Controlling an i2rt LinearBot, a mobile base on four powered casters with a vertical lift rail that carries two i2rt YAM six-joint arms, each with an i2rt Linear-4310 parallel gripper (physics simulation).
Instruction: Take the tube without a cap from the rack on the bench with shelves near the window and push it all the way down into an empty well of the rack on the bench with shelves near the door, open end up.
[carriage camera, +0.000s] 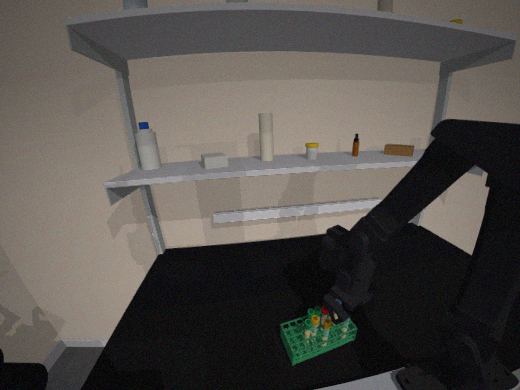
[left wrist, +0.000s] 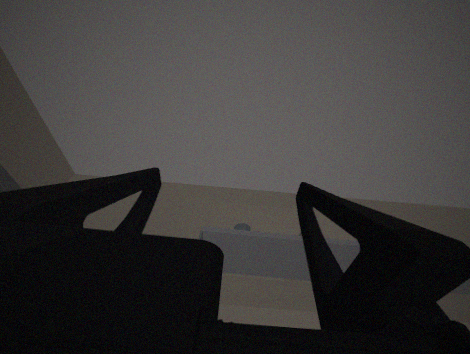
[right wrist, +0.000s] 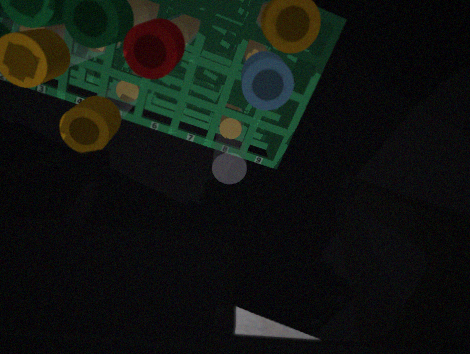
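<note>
A green tube rack (carriage camera: 293, 356) (right wrist: 302, 112) stands on the black bench top. The uncapped tube (carriage camera: 345, 328) (right wrist: 229, 168) is clear with pale contents and stands upright in the rack near column 8, close to the right end. My right gripper (carriage camera: 338, 314) is open above the right part of the rack, pointing down. In the right wrist view its fingers are almost lost in the dark, and the tube's open top lies about midway between them. How high the tips are above it is hard to tell. My left gripper (left wrist: 229, 183) is open and empty, away from the rack.
Capped tubes stand close by in the rack: blue (right wrist: 267, 81), red (carriage camera: 325, 311) (right wrist: 154, 48), orange (right wrist: 291, 22) and green (right wrist: 97, 19) ones. A shelf (carriage camera: 190, 176) with bottles and boxes hangs behind the bench (carriage camera: 210, 280). The right arm spans the right side.
</note>
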